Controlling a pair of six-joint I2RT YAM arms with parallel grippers.
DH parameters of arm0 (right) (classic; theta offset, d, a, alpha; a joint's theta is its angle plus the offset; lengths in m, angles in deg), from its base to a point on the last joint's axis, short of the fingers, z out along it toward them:
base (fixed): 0 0 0 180
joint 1: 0 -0.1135 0.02 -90
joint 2: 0 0 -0.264 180
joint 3: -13.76 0 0.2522 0
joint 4: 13.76 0 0.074 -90
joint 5: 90 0 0 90
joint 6: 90 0.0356 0 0
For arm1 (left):
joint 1: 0 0.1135 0.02 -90
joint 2: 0 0 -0.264 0
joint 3: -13.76 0 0.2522 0
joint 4: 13.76 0 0.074 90
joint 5: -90 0 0 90
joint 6: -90 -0.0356 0 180
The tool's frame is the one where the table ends.
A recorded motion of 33 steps. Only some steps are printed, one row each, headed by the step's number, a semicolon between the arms.
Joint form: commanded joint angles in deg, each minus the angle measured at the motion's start. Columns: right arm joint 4, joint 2, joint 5, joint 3, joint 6, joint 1; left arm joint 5, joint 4, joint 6, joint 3, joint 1, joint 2.
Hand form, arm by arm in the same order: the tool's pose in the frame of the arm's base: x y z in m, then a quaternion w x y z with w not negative. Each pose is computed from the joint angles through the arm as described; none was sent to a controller.
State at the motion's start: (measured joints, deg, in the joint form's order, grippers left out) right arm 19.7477 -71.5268 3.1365 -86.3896 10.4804 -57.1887; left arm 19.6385 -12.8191 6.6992 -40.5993 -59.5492 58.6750
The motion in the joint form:
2: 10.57 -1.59 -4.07 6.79 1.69 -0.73; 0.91 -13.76 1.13 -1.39 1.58 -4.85
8: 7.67 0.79 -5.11 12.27 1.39 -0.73; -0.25 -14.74 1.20 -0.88 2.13 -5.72
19: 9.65 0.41 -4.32 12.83 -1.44 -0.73; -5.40 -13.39 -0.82 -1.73 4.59 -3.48
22: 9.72 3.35 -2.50 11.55 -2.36 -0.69; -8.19 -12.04 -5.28 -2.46 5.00 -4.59
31: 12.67 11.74 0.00 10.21 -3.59 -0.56; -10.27 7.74 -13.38 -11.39 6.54 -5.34
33: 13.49 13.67 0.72 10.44 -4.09 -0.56; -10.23 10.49 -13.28 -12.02 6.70 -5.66
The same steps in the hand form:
2: 0.1483 0.2377 0.4091 0.44295 -0.32978 0.77024 0.31901; 0.1273 -0.1799 0.3624 0.71346 0.12660 0.60401 -0.33185
8: 0.1445 0.2328 0.3924 0.43818 -0.33666 0.76823 0.32323; 0.1264 -0.1759 0.3641 0.71776 0.12603 0.59452 -0.33982
19: 0.1451 0.2329 0.3840 0.43121 -0.35757 0.77378 0.29574; 0.1375 -0.1809 0.3592 0.71018 0.16715 0.60018 -0.32785
22: 0.1382 0.2193 0.4041 0.46660 -0.34763 0.75693 0.29749; 0.1350 -0.1774 0.3654 0.72048 0.20425 0.58405 -0.31317
31: 0.1140 0.1770 0.4381 0.51993 -0.32799 0.72818 0.30307; 0.1355 -0.1703 0.3866 0.69065 0.28742 0.62070 -0.23477
33: 0.1085 0.1674 0.4415 0.52891 -0.32549 0.72415 0.29986; 0.1348 -0.1683 0.3864 0.68129 0.29217 0.63087 -0.22909

